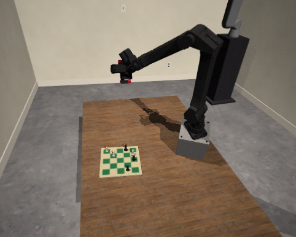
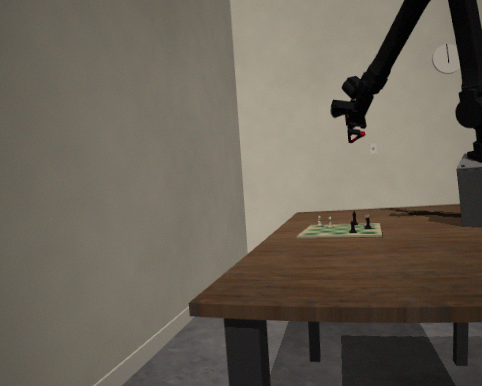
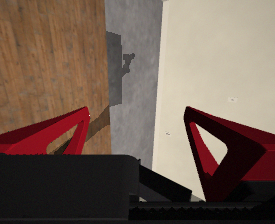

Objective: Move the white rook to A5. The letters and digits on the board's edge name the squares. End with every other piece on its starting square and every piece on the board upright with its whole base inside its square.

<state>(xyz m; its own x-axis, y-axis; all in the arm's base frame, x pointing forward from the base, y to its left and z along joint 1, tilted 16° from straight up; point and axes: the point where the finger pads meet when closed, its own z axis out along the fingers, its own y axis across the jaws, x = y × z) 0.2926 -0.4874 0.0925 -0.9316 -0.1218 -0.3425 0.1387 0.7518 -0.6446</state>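
Now: hand 380 mm to the right of the white rook, 320 mm above it and 10 mm short of it. The rest, counted from my hand: chessboard: 410 mm to the left, 340 mm below, 90 mm ahead.
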